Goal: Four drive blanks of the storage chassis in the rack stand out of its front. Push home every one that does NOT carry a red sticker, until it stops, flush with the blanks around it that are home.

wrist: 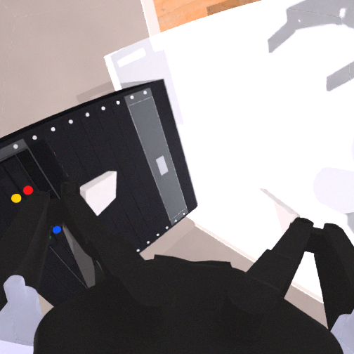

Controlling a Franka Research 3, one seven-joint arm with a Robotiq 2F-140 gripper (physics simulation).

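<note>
The black storage chassis (95,145) fills the left of the wrist view, its front a row of narrow dark drive blanks between grey end strips. At the left, a red sticker (28,190), a yellow sticker (16,198) and a blue sticker (56,229) show on blanks. A sliver of a green sticker (50,237) shows beside the blue one, mostly hidden by the left finger. How far each blank stands out is hard to tell. My gripper (185,192) is open and empty; its left fingertip is over the chassis front, its right fingertip beyond the chassis' right edge.
A grey strip (157,155) with a small pale label runs along the chassis' right end. A bright white surface (240,125) lies to the right, with shadows at its upper right. Brown wooden flooring (185,17) shows at the top, and a beige surface (55,55) at the upper left.
</note>
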